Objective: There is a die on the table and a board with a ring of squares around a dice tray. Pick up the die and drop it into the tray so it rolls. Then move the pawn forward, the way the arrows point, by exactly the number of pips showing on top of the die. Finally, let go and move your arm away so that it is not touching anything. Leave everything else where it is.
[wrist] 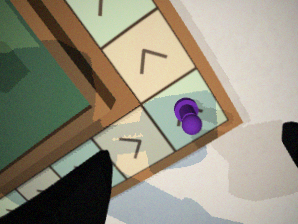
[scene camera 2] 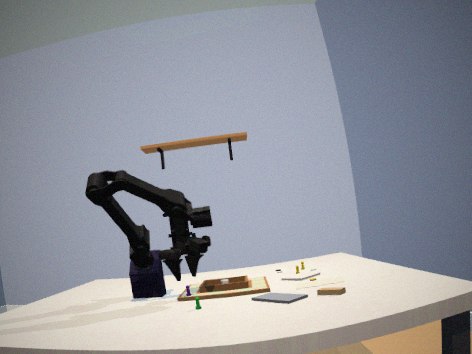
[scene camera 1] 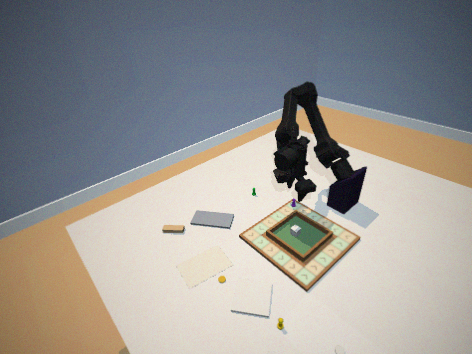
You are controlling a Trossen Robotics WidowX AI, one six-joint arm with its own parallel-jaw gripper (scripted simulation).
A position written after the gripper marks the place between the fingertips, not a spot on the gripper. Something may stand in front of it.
The gripper [scene camera 2: 186, 278] is open, holding nothing. Further things: a purple pawn [wrist: 186, 110] and a green dice tray [scene camera 1: 310, 236].
The gripper also shows in the wrist view [wrist: 197, 145] and in scene camera 1 [scene camera 1: 294, 194].
